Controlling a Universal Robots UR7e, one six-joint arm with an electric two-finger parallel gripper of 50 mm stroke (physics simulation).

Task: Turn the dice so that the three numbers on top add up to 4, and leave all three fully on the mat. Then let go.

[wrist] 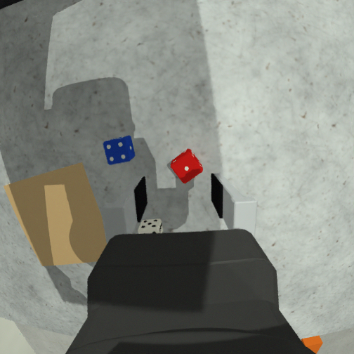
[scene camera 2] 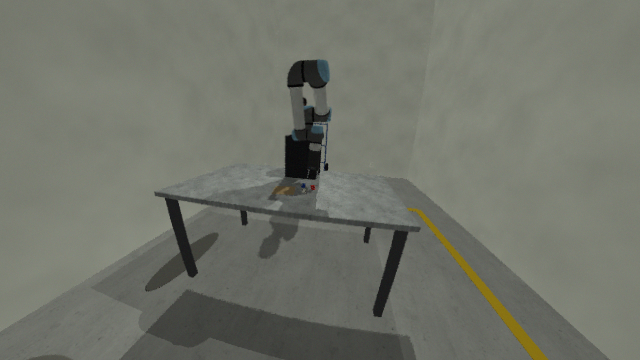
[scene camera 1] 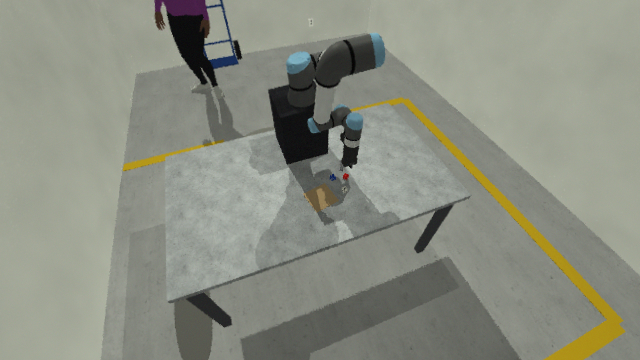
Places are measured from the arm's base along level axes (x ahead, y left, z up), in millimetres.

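Pixels of known places: gripper, fingertip midpoint: (scene camera 2: pixel 312 178) (scene camera 1: pixel 345 169); arm's base at its link origin: (scene camera 1: pixel 302 98).
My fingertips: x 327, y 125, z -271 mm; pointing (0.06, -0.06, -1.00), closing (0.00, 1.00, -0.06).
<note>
For each thing: its middle in the pictures, then the offset to it from my fingertips. Level surfaces: height alone.
- blue die at the middle of its body: (scene camera 1: pixel 332 177) (scene camera 2: pixel 303 185) dy -66, dx -22, dz -68 mm
- red die at the middle of its body: (scene camera 1: pixel 345 176) (scene camera 2: pixel 312 187) dy +6, dx -2, dz -68 mm
- white die at the middle of its body: (scene camera 1: pixel 344 189) dy -40, dx +81, dz -68 mm
- tan mat at the middle of its body: (scene camera 1: pixel 320 197) (scene camera 2: pixel 284 190) dy -176, dx +75, dz -78 mm
- grey table at its surface level: dz -80 mm
A blue die (scene camera 1: pixel 332 177) (scene camera 2: pixel 303 185) (wrist: pixel 118 150) lies on the table, four pips on its top. A red die (scene camera 1: pixel 345 176) (scene camera 2: pixel 313 187) (wrist: pixel 186 166) lies to its right in the wrist view; its top seems to show one pip. A white die (scene camera 1: pixel 344 189) (wrist: pixel 150 226) shows five pips and is partly hidden by the gripper body in the wrist view. All three dice are off the tan mat (scene camera 1: pixel 327 201) (scene camera 2: pixel 284 191) (wrist: pixel 92 210). My gripper (scene camera 1: pixel 347 166) (scene camera 2: pixel 312 175) (wrist: pixel 178 188) is open and empty above the table, the red die just ahead of its fingers in the wrist view.
The grey table (scene camera 1: pixel 215 210) (scene camera 2: pixel 350 197) carries the black robot pedestal (scene camera 1: pixel 302 135) (scene camera 2: pixel 294 157) behind the dice. A person (scene camera 1: pixel 187 35) and a blue hand truck (scene camera 1: pixel 223 62) stand behind the table. Part of an orange object (wrist: pixel 312 344) shows at the wrist view's bottom right.
</note>
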